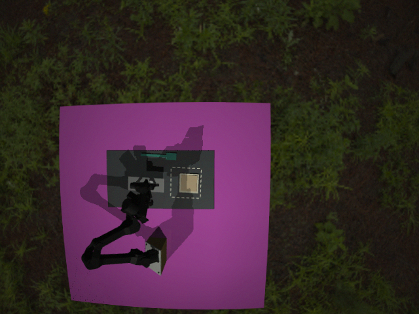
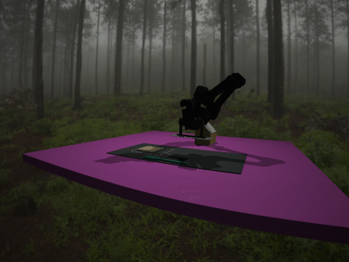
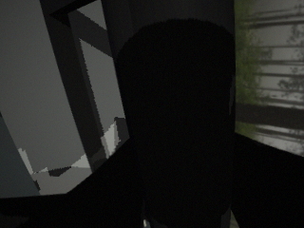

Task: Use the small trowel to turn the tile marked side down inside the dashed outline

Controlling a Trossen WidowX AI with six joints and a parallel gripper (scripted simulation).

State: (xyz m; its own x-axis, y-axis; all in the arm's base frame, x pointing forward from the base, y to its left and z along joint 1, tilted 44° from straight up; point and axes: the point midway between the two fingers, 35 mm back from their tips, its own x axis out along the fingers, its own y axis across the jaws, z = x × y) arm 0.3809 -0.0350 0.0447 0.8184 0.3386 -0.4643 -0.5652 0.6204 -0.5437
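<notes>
My gripper tip is 1 cm past the dark mat, 3 cm to the left of it and 16 cm above it. Round my gripper tip: cream tile: 4 cm behind, 21 cm to the right, 13 cm below; then teal trowel: 12 cm ahead, 6 cm to the right, 14 cm below.
</notes>
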